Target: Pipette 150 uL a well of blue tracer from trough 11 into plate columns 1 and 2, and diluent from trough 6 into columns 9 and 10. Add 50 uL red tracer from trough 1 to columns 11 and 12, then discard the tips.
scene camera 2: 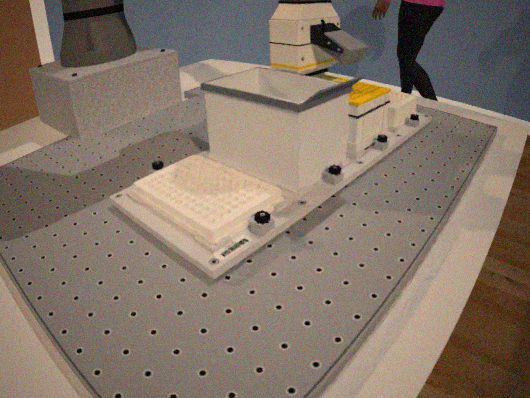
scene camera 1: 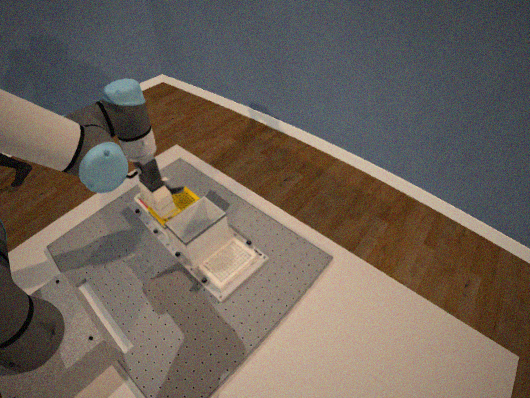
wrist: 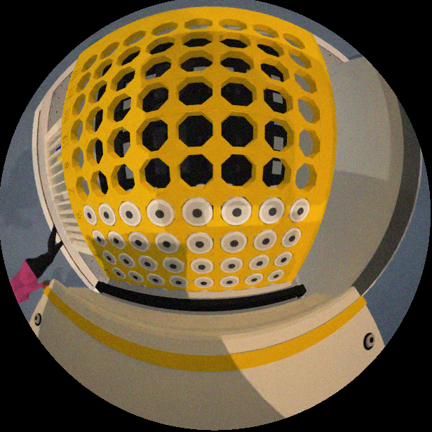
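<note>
My pipetting head (scene camera 1: pixel 167 212) (scene camera 2: pixel 300 72) (wrist: pixel 202 301) is down at the yellow tip rack (scene camera 1: pixel 186 199) (scene camera 2: pixel 370 95) (wrist: pixel 216 110), close over its near end. The nozzles are hidden under the head, so whether they carry tips does not show. In the wrist view, pale tips fill several rows next to the head, up to the row marked 6; the holes beyond are empty. The trough rack (scene camera 2: pixel 401 111) (wrist: pixel 62 185) stands beside the tip rack, with a bit of blue showing; its troughs are mostly hidden. The pale well plate (scene camera 1: pixel 227 260) (scene camera 2: pixel 205 192) lies at the other end.
A tall, open-topped grey bin (scene camera 1: pixel 197 220) (scene camera 2: pixel 250 140) (wrist: pixel 362 150) stands between tip rack and plate. Black-knobbed clamps (scene camera 2: pixel 334 170) line the base board (scene camera 2: pixel 165 235). The arm's grey pedestal (scene camera 2: pixel 125 97) is behind. A person (scene camera 2: pixel 414 40) (wrist: pixel 25 282) stands beyond the table.
</note>
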